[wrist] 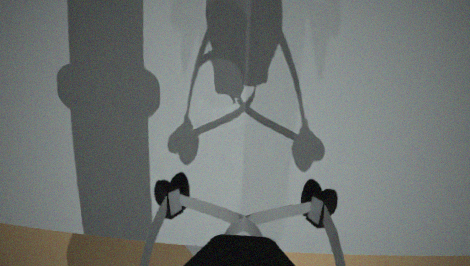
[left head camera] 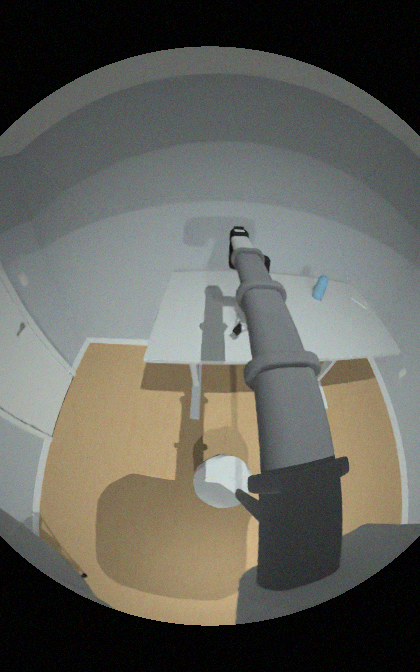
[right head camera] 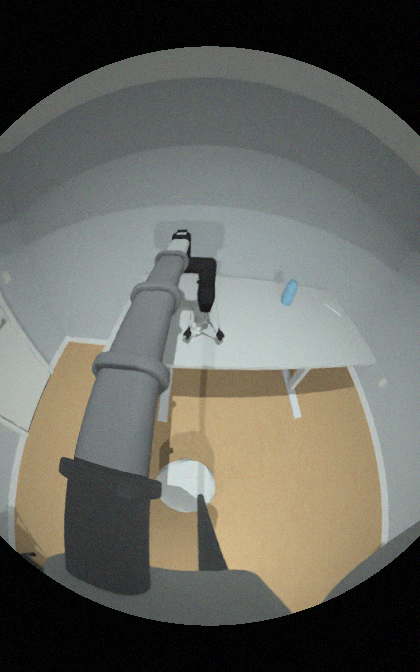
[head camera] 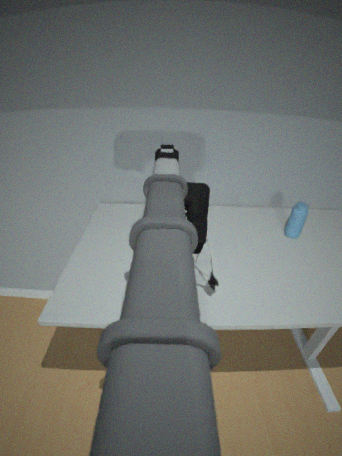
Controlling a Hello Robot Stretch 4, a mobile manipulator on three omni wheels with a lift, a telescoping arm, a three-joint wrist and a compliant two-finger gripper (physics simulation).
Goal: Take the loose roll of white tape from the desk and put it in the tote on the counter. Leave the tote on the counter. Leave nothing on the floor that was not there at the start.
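Frame: origin at the robot's base, x ahead, y left, z up, level; centimetres.
Seen in the pictures: gripper, fingertip midpoint: [wrist: 245, 191].
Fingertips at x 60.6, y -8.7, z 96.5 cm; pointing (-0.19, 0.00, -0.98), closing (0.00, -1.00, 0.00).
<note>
A point is followed by its place in that frame.
My gripper [right head camera: 203, 334] [wrist: 245, 191] @[x 60.6, y -8.7, z 96.6 cm] is open and empty, with its two dark fingertips wide apart. It hangs over the front left part of the white desk [head camera: 260, 280] @[x 68.7, y -35.0, z 92.3 cm] [left head camera: 172, 320] [right head camera: 280, 340] [wrist: 400, 150] @[x 64.5, y -26.4, z 92.3 cm]. In the wrist view its shadow lies on the desk ahead of the fingers, and the desk's front edge runs below. I cannot make out the loose roll of white tape in any view. My arm covers part of the desk in the head views. The tote and the counter do not show.
A blue bottle [head camera: 296, 220] @[x 95.7, y -58.2, z 102.1 cm] [left head camera: 320, 287] [right head camera: 289, 292] stands at the back right of the desk. A thin white strip [left head camera: 358, 302] [right head camera: 332, 309] shows near the desk's right end. A round white object [left head camera: 220, 487] [right head camera: 187, 487] is low in front of the desk. A wall stands behind the desk.
</note>
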